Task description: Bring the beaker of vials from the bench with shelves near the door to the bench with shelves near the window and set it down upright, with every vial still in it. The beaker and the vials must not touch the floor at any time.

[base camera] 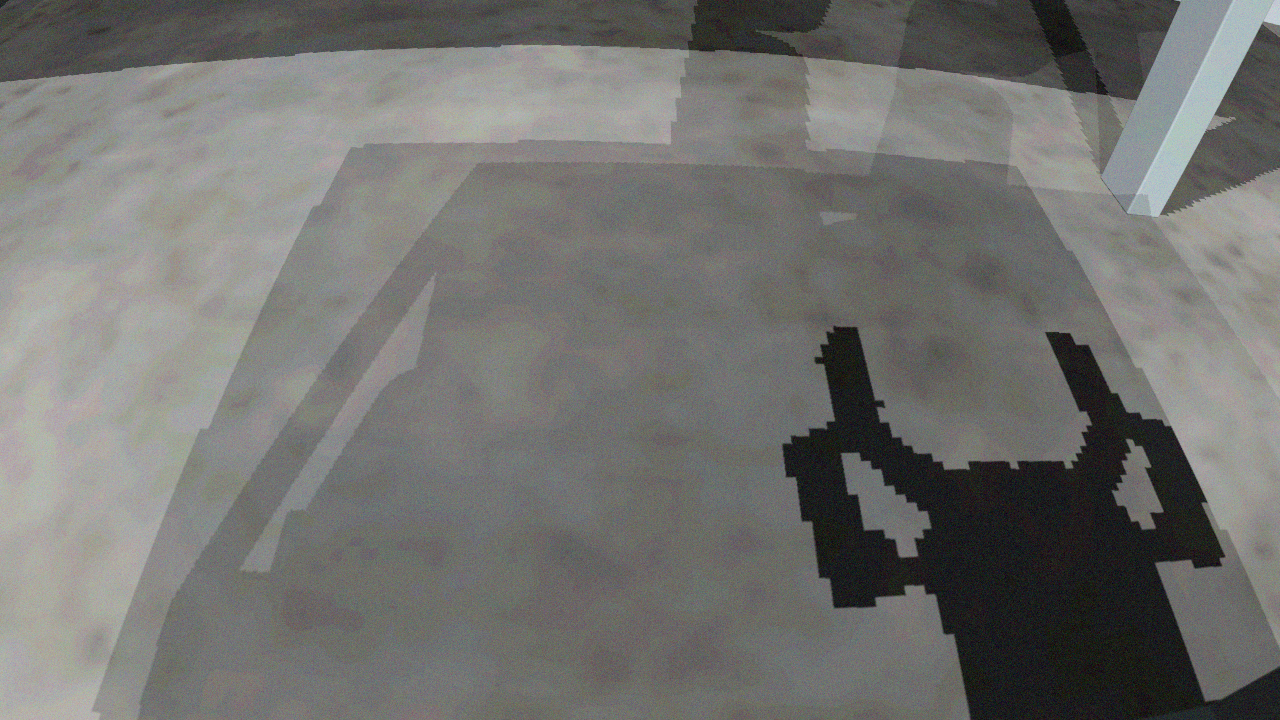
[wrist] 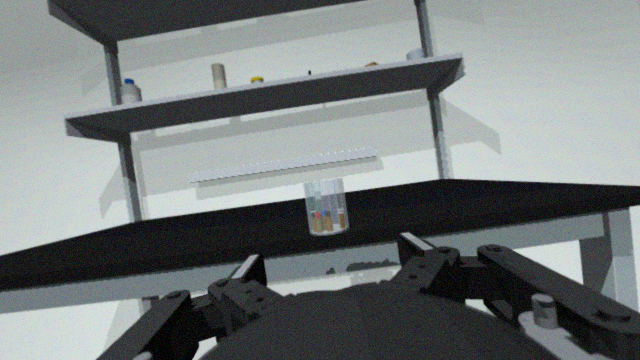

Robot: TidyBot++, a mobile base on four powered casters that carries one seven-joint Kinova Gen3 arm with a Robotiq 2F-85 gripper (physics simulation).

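A clear beaker (wrist: 326,207) stands upright on the black top of a bench (wrist: 225,232) with shelves, near its front edge. Several vials (wrist: 327,221) with coloured caps and brown contents show inside it. My gripper (wrist: 331,259) is open and empty, back from the bench, with the beaker ahead of it and apart from the fingers. In the base camera view the gripper and the beaker do not show; a dark shadow of an open gripper lies on the floor. Which bench this is, by door or window, the frames do not tell.
A shelf (wrist: 280,95) above the bench holds a blue-capped bottle (wrist: 131,92), a beige cylinder (wrist: 218,76) and other small items. A white rail (wrist: 285,166) runs along the wall. A pale leg (base camera: 1177,107) stands on the mottled floor (base camera: 554,376) at the upper right of the base camera view.
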